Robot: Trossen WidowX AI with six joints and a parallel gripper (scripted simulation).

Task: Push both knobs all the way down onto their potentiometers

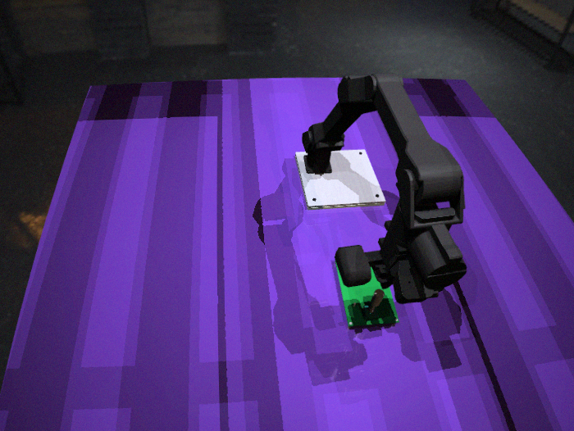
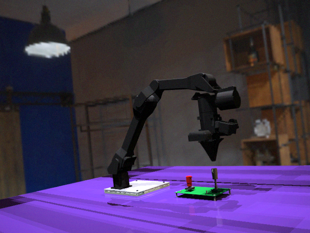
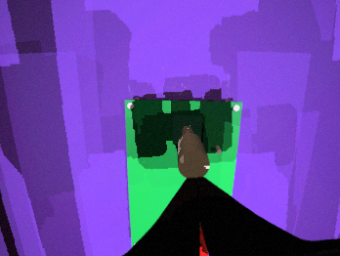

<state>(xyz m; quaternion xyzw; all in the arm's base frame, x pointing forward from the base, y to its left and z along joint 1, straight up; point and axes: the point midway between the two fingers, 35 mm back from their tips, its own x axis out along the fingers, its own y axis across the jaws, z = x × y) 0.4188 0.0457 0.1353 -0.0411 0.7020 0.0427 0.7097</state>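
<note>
Now: the tan knob 40 mm below my gripper tip. Also, from my gripper tip: red knob: 100 mm behind, 60 mm below, 10 mm to the right.
</note>
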